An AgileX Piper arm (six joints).
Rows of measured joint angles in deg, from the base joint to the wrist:
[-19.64, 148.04, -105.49, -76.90, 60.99, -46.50]
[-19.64, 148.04, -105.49, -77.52, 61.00, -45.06]
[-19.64, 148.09, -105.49, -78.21, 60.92, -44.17]
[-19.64, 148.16, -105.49, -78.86, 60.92, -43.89]
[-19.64, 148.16, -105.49, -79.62, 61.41, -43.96]
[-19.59, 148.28, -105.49, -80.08, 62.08, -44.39]
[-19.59, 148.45, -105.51, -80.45, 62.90, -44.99]
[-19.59, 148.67, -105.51, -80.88, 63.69, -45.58]
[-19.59, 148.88, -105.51, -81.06, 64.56, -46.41]
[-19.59, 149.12, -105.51, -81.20, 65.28, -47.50]
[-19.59, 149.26, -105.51, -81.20, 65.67, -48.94]
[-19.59, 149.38, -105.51, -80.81, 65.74, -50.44]
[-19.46, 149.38, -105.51, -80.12, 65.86, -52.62]
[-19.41, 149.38, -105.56, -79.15, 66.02, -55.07]
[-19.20, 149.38, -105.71, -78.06, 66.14, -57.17]
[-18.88, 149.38, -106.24, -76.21, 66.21, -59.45]
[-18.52, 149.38, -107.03, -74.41, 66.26, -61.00]
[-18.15, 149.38, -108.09, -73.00, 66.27, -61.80]
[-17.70, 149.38, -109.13, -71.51, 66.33, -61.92]
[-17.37, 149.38, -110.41, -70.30, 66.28, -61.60]
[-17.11, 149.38, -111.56, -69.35, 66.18, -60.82]
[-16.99, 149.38, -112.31, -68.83, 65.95, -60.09]
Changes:
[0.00, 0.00, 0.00, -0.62, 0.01, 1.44]
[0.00, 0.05, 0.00, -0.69, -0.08, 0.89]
[0.00, 0.07, 0.00, -0.65, 0.00, 0.28]
[0.00, 0.00, 0.00, -0.76, 0.49, -0.07]
[0.05, 0.12, 0.00, -0.46, 0.67, -0.43]
[0.00, 0.17, -0.02, -0.37, 0.82, -0.60]
[0.00, 0.22, 0.00, -0.43, 0.79, -0.59]
[0.00, 0.21, 0.00, -0.18, 0.87, -0.83]
[0.00, 0.24, 0.00, -0.14, 0.72, -1.09]
[0.00, 0.14, 0.00, 0.00, 0.39, -1.44]
[0.00, 0.12, 0.00, 0.39, 0.07, -1.50]
[0.13, 0.00, 0.00, 0.69, 0.12, -2.18]
[0.05, 0.00, -0.05, 0.97, 0.16, -2.45]
[0.21, 0.00, -0.15, 1.09, 0.12, -2.10]
[0.32, 0.00, -0.53, 1.85, 0.07, -2.28]
[0.36, 0.00, -0.79, 1.80, 0.05, -1.55]
[0.37, 0.00, -1.06, 1.41, 0.01, -0.80]
[0.45, 0.00, -1.04, 1.49, 0.06, -0.12]
[0.33, 0.00, -1.28, 1.21, -0.05, 0.32]
[0.26, 0.00, -1.15, 0.95, -0.10, 0.78]
[0.12, 0.00, -0.75, 0.52, -0.23, 0.73]

